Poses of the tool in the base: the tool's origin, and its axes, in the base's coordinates. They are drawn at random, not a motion.
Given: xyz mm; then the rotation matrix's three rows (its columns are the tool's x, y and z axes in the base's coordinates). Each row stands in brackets.
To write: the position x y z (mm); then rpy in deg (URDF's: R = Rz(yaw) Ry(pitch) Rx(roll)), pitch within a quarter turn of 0, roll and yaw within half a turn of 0. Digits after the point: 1 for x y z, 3 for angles.
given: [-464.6, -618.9, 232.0], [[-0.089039, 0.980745, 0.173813], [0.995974, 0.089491, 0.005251], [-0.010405, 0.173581, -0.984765]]
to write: -464.6, -618.9, 232.0, 170.003, 0.596, 95.109
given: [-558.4, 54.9, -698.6], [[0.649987, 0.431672, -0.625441], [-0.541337, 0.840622, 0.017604], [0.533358, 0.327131, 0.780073]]
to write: -558.4, 54.9, -698.6, 22.751, -32.233, -39.789
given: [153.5, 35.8, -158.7], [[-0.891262, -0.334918, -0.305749], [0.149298, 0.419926, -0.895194], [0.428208, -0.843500, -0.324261]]
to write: 153.5, 35.8, -158.7, -111.028, -25.354, 170.490
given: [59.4, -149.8, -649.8], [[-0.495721, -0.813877, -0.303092], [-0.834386, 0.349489, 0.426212], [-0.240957, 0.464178, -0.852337]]
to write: 59.4, -149.8, -649.8, 151.428, 13.943, -120.715
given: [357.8, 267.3, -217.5], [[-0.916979, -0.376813, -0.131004], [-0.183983, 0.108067, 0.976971], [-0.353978, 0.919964, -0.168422]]
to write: 357.8, 267.3, -217.5, 100.375, 20.731, -168.655
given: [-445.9, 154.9, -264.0], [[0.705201, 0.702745, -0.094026], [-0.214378, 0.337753, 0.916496], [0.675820, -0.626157, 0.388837]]
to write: -445.9, 154.9, -264.0, -58.160, -42.518, -16.909
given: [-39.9, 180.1, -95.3], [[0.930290, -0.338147, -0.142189], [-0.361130, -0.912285, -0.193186], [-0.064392, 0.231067, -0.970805]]
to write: -39.9, 180.1, -95.3, 166.612, 3.692, -21.216
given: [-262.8, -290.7, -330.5], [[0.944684, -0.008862, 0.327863], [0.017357, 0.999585, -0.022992], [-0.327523, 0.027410, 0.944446]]
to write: -262.8, -290.7, -330.5, 1.662, 19.118, 1.053
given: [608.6, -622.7, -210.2], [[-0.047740, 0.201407, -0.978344], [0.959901, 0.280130, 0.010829], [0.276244, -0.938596, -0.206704]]
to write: 608.6, -622.7, -210.2, -102.420, -16.036, 92.847
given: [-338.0, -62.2, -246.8], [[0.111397, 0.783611, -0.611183], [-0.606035, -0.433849, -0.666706], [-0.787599, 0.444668, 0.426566]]
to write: -338.0, -62.2, -246.8, 46.190, 51.962, -79.585
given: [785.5, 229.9, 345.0], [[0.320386, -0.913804, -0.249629], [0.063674, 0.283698, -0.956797], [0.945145, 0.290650, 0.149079]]
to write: 785.5, 229.9, 345.0, 62.846, -70.934, 11.241
